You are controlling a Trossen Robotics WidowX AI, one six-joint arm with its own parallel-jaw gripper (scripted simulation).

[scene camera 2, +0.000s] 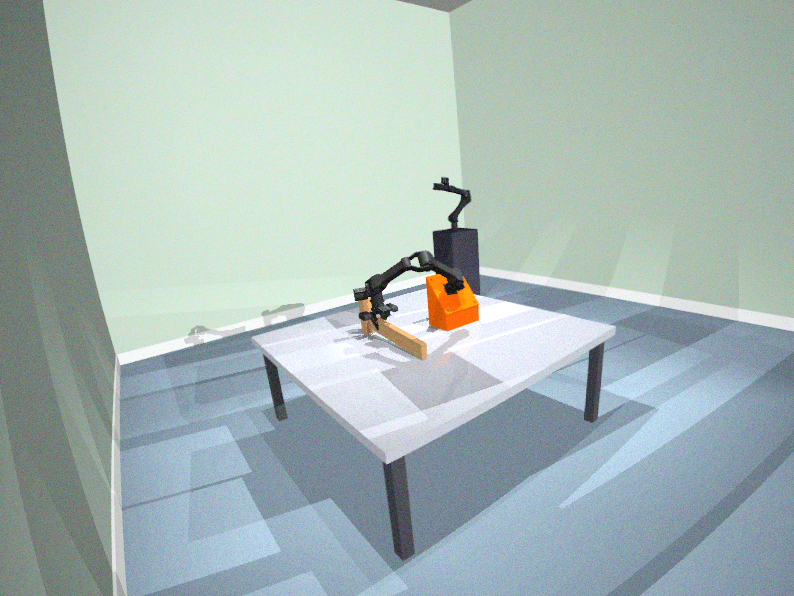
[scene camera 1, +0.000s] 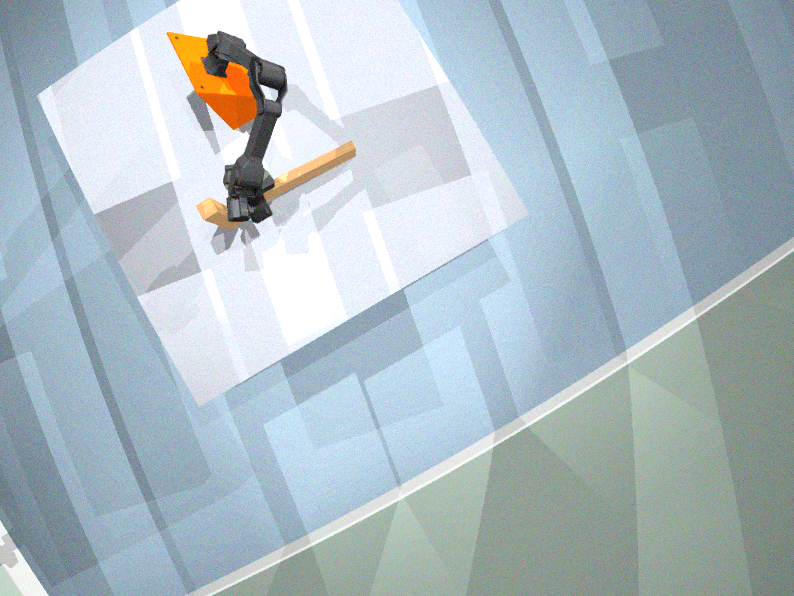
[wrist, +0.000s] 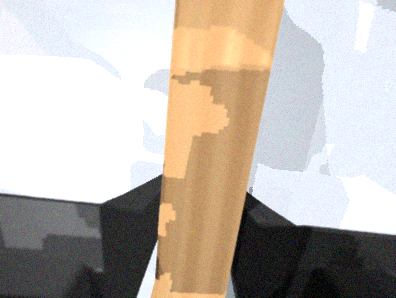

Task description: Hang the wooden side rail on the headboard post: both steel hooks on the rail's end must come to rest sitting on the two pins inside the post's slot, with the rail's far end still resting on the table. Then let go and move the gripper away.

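Observation:
The gripper (scene camera 1: 259, 198) appears in the scene, and from the wrist, too, the gripper (wrist: 196, 180) can be seen. A wooden side rail (scene camera 1: 345, 152) shares the scene with it; another view shows the rail (scene camera 2: 410, 343), and so does the wrist view, with the rail (wrist: 220, 66) in frame.

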